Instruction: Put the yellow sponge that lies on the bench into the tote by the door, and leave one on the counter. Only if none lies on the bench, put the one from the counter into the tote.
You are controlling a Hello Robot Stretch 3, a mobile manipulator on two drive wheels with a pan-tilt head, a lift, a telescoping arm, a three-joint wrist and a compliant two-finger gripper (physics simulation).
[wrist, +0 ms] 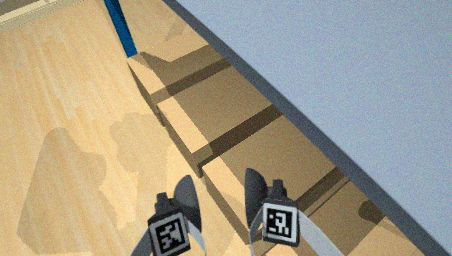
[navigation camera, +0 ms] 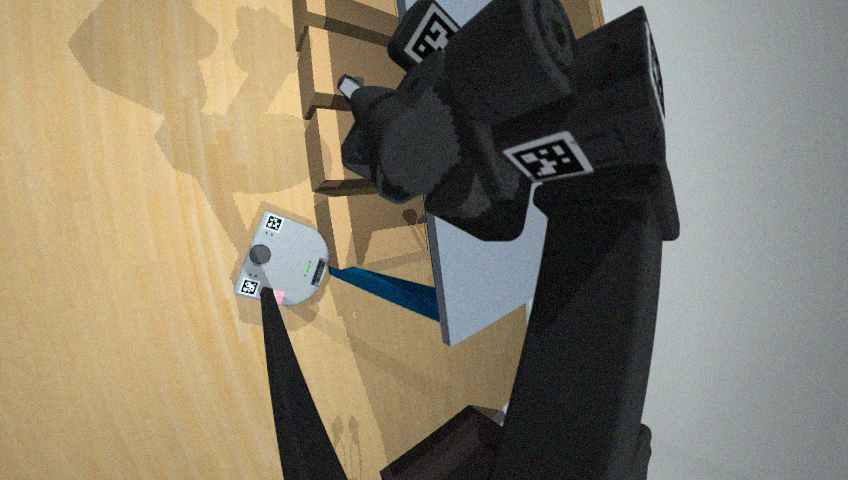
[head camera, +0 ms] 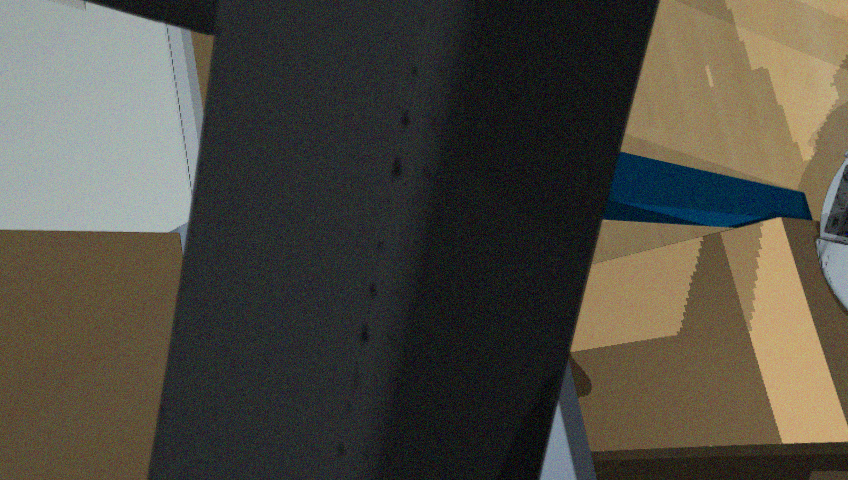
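Seen in the pictures: gripper, fingertip midpoint: (wrist: 220,191); robot's base, link origin: (navigation camera: 260,252).
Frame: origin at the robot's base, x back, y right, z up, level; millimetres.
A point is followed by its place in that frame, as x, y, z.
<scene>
A bench with a grey-blue top (head camera: 562,446) @[201, 180, 915] (navigation camera: 487,267) @[364, 133, 915] (wrist: 375,75) @[185, 394, 915] has a blue leg (head camera: 702,190) @[316, 20, 477] (navigation camera: 386,288) @[311, 29, 632] (wrist: 120,27) @[-358, 1244, 435]. Part of its top shows in each view. My gripper (wrist: 220,191) @[18, 297, 909] is open, with its two fingers apart and nothing between them. In the wrist view it is over the floor and the wooden boxes at the bench's front edge. In the navigation camera my wrist covers part of the bench top. No yellow sponge, tote or counter shows in these views.
Wooden boxes (head camera: 791,356) (navigation camera: 324,148) (wrist: 240,100) stand in a row under the bench. My base (navigation camera: 291,261) @[116, 9, 160] is close to the blue leg. A dark arm part fills the middle of the head view. A dark brown object (navigation camera: 452,446) @[1495, -959, 100] shows at the bottom of the navigation view.
</scene>
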